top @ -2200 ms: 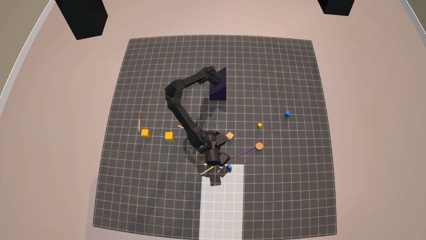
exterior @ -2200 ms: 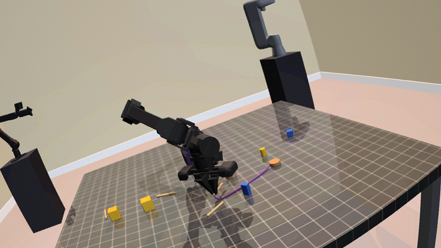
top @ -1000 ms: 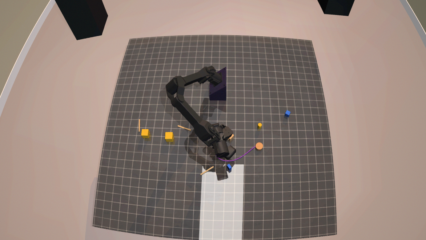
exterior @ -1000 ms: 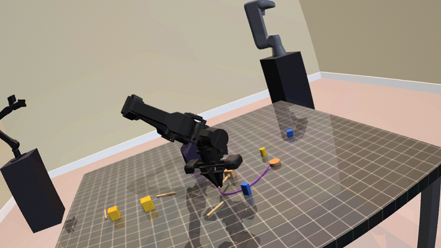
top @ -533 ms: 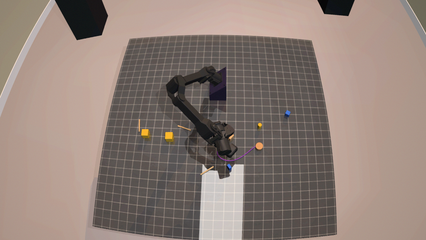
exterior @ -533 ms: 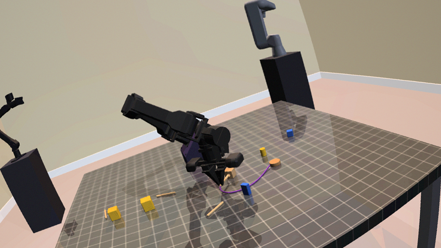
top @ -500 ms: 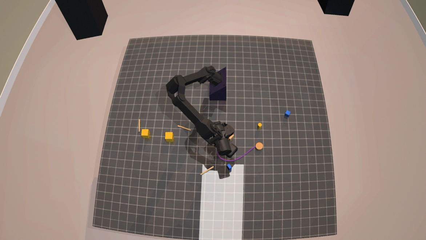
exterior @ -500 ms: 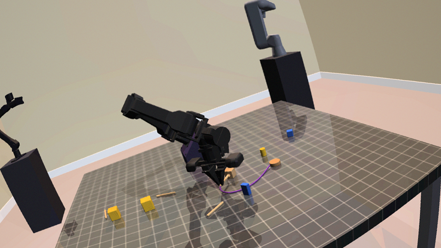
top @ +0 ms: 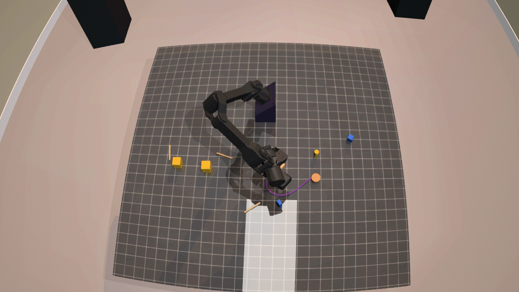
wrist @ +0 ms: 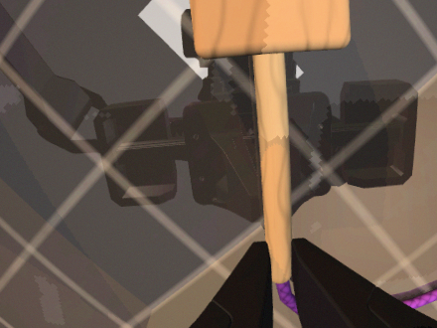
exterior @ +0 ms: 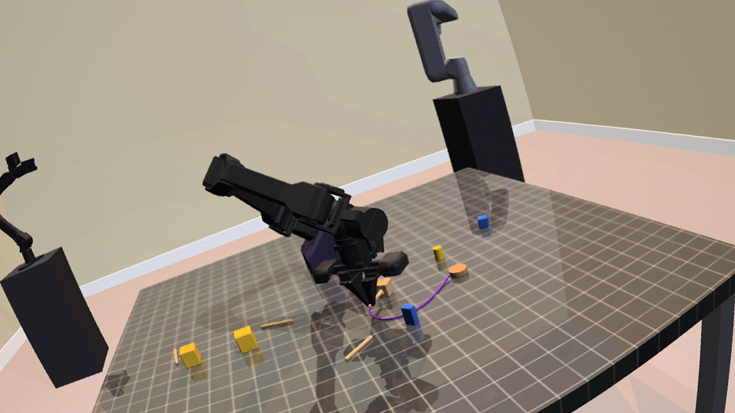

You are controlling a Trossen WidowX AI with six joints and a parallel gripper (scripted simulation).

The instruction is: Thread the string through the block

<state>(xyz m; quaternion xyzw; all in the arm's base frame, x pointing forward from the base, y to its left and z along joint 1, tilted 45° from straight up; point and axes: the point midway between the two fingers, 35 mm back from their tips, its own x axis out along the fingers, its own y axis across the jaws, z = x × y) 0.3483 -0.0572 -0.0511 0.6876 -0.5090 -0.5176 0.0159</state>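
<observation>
Now: the wooden block 5 cm behind my gripper tip and 5 cm to the left of it. Round my gripper tip: thin stick 1 cm behind, 1 cm to the left; round wooden button 1 cm ahead, 20 cm to the left, 1 cm below; blue block 12 cm ahead, 4 cm to the left, 1 cm above.
</observation>
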